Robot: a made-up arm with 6 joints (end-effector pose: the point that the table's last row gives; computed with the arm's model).
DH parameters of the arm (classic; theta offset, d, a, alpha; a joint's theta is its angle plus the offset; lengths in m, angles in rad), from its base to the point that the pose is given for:
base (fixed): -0.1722 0 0.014 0
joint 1: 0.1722 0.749 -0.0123 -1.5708
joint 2: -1.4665 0 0.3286 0
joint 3: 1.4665 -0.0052 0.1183 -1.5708
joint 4: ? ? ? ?
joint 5: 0 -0.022 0.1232 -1.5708
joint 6: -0.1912 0 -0.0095 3.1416
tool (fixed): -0.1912 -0.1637 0 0
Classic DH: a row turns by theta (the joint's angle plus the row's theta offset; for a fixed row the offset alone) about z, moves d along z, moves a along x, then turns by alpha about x.
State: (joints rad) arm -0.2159 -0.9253 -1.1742 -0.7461 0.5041 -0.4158
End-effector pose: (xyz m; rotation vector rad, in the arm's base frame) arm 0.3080 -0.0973 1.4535 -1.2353 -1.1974 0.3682
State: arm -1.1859 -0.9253 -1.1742 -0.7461 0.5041 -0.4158
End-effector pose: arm 0.1018 -0.2988 1.4535 -1.6499 -0.4831 -0.3525
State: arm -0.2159 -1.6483 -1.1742 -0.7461 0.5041 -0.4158
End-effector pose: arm -0.2255 0.0197 1.4890 -1.5622 -1.7887 0.0094
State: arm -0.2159 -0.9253 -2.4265 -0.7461 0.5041 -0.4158
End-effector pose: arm -0.5138 0.0829 1.6557 -1.7561 -2.2129 -0.3254
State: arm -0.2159 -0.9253 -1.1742 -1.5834 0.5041 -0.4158
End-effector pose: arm 0.3053 -0.0779 1.4652 -1.9812 -0.6495 0.5812
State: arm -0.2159 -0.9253 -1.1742 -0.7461 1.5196 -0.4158
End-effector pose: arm 0.2832 -0.2167 1.3016 -0.8688 -0.2964 0.0068
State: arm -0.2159 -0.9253 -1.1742 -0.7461 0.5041 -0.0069
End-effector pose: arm 0.3094 -0.0959 1.4502 -0.9590 -1.4122 0.0646
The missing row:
joint 4: 0 0.5273 -0.0284 1.5708
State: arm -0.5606 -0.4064 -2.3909 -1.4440 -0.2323 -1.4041
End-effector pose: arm 0.0398 0.1220 1.7383 2.9899 -0.3408 -0.5785
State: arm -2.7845 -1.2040 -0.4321 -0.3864 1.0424 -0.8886
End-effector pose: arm -0.3908 -0.0735 0.9725 -0.5320 0.5969 -1.7193
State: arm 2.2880 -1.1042 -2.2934 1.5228 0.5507 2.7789
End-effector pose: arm 0.3933 -0.4317 1.6125 -0.3176 2.7015 0.6734
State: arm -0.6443 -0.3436 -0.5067 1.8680 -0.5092 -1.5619
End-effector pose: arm 0.2398 -0.3591 0.6973 -0.5912 -0.6307 -1.0985
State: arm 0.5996 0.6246 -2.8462 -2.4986 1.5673 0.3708
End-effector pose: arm 0.5225 0.2195 1.6087 -1.9556 -1.3311 -0.6941
